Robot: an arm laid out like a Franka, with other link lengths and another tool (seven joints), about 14 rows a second.
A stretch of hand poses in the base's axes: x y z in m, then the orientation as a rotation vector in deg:
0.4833, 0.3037, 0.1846, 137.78, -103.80, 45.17
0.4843, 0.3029, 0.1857, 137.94, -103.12, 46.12
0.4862, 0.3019, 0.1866, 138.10, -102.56, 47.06
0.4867, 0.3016, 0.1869, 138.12, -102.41, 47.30
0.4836, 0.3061, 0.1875, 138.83, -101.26, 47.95
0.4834, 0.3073, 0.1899, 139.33, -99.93, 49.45
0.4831, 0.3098, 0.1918, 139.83, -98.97, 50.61
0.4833, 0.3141, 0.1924, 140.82, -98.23, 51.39
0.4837, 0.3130, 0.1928, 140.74, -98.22, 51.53
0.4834, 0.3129, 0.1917, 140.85, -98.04, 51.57
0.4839, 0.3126, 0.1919, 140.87, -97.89, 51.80
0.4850, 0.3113, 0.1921, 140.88, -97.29, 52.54
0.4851, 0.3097, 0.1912, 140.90, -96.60, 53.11
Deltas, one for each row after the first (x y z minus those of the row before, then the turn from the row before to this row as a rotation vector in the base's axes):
0.0010, -0.0008, 0.0011, -0.49, -0.42, 0.40
0.0019, -0.0010, 0.0009, -0.41, -0.46, 0.36
0.0005, -0.0003, 0.0003, -0.12, -0.11, 0.08
-0.0031, 0.0045, 0.0006, -0.38, -0.23, 0.86
-0.0002, 0.0012, 0.0024, -0.73, -0.68, 0.87
-0.0003, 0.0025, 0.0019, -0.44, -0.58, 0.72
0.0002, 0.0043, 0.0006, 0.06, -0.53, 0.89
0.0004, -0.0011, 0.0004, -0.07, -0.07, -0.03
-0.0003, -0.0001, -0.0011, -0.05, 0.00, 0.13
0.0005, -0.0003, 0.0002, -0.11, -0.11, 0.08
0.0011, -0.0013, 0.0002, -0.45, -0.31, 0.28
0.0001, -0.0016, -0.0009, -0.48, -0.18, 0.30

